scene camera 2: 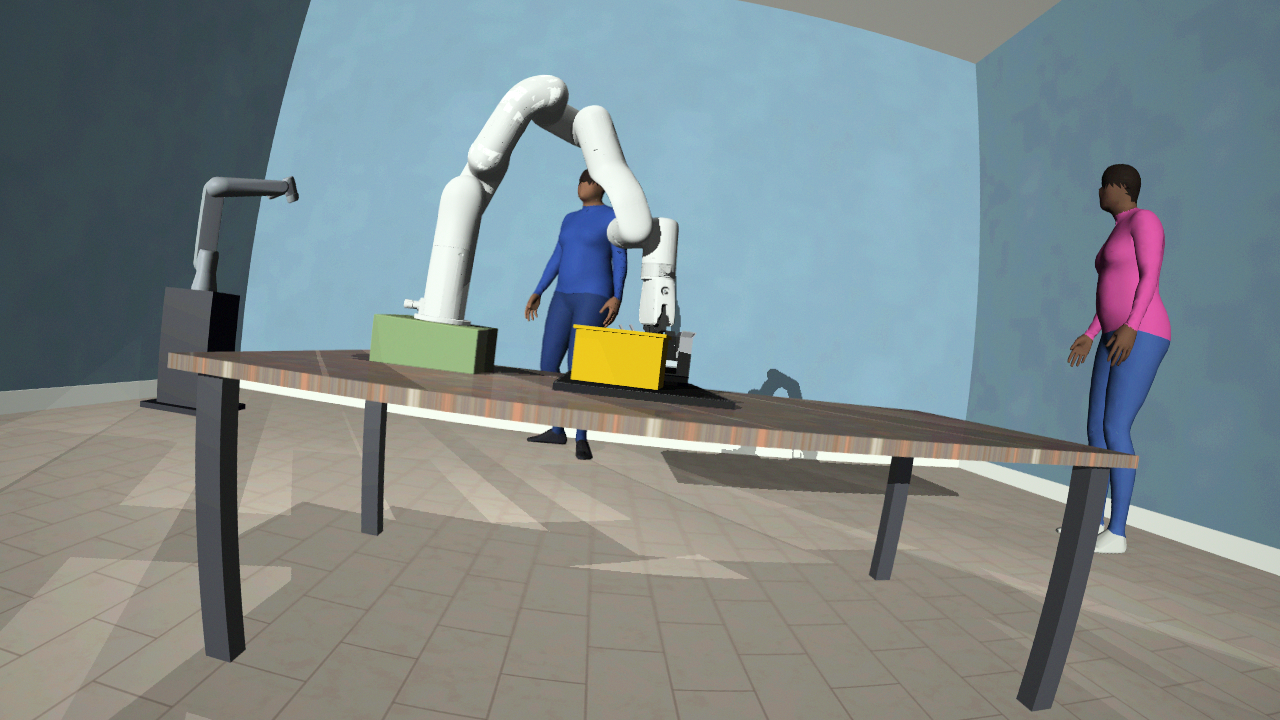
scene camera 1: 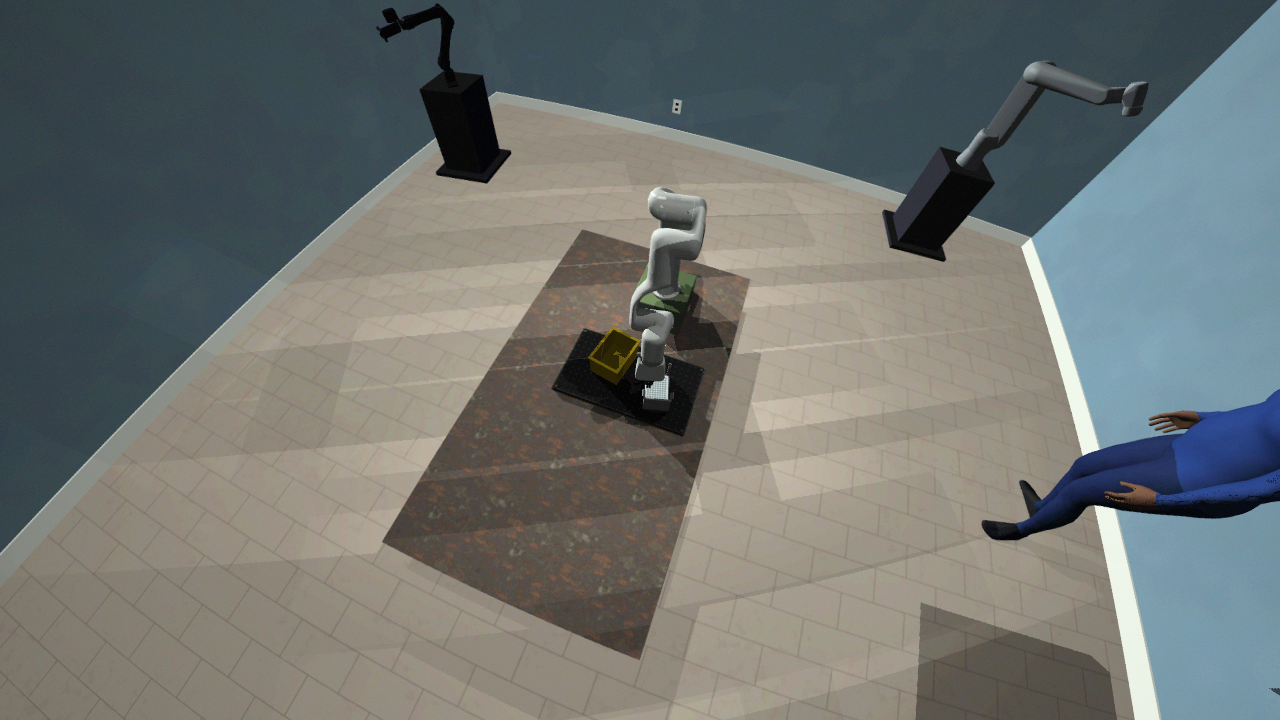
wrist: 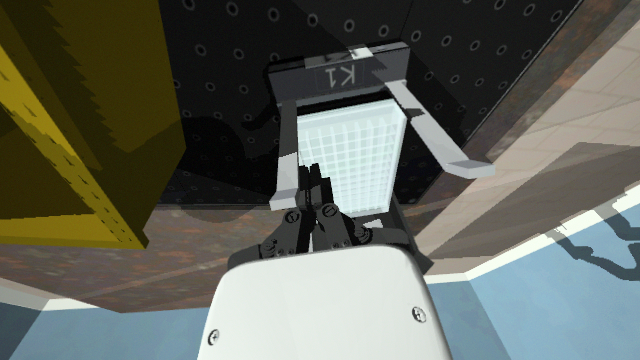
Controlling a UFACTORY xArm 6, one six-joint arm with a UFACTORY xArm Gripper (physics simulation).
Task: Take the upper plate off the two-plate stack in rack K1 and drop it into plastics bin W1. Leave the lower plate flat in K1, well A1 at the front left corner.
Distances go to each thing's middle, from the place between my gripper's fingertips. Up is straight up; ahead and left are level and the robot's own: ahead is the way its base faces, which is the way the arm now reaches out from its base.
Now: hand 1 cm short of the clear gridded plate (wrist: 358,147), 3 cm to the right of it and 1 cm above it. The rest, counted from my hand: black gridded plate (wrist: 381,95) 1 cm ahead, 3 cm to the left, 2 cm below; black perforated board (scene camera 2: 556,386) 4 cm behind, 8 cm to the right, 6 cm below.
